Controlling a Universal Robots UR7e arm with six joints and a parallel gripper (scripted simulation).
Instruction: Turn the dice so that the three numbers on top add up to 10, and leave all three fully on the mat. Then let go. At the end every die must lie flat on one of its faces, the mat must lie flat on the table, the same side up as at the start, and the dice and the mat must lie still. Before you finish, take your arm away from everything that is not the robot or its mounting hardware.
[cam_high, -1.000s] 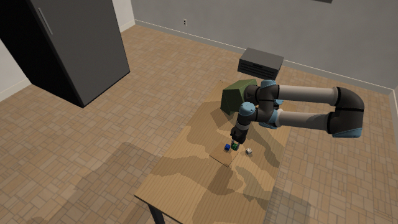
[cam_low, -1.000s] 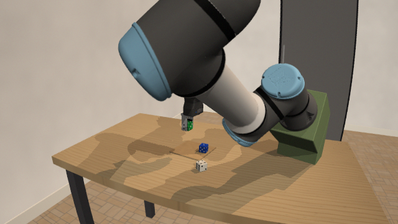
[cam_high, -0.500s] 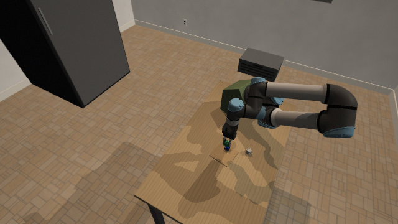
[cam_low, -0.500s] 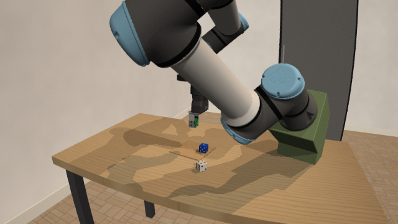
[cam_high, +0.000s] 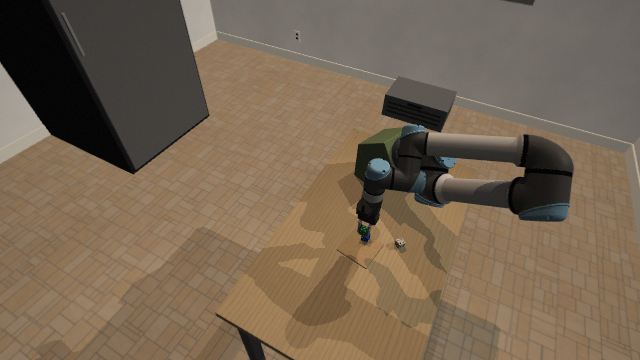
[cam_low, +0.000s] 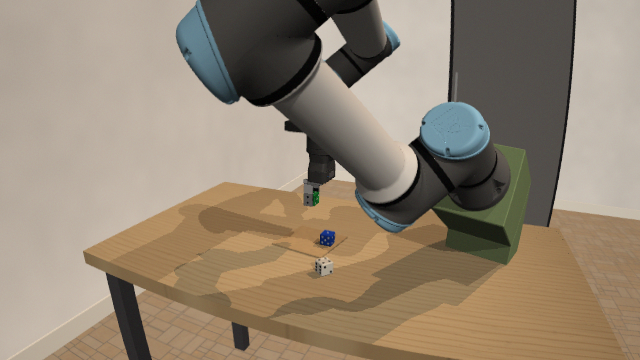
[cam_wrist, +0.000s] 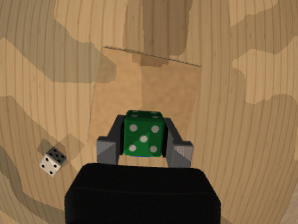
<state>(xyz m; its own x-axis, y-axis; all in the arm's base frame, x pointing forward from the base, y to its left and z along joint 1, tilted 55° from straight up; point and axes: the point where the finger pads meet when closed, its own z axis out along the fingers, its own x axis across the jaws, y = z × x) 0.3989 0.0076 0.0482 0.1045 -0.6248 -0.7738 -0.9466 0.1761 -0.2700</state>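
The tan mat lies 12 cm below my hand. Also, from my hand: blue die: 10 cm below, 5 cm behind; green die: right at my hand; white die: 12 cm to the left, 11 cm below, 11 cm behind.
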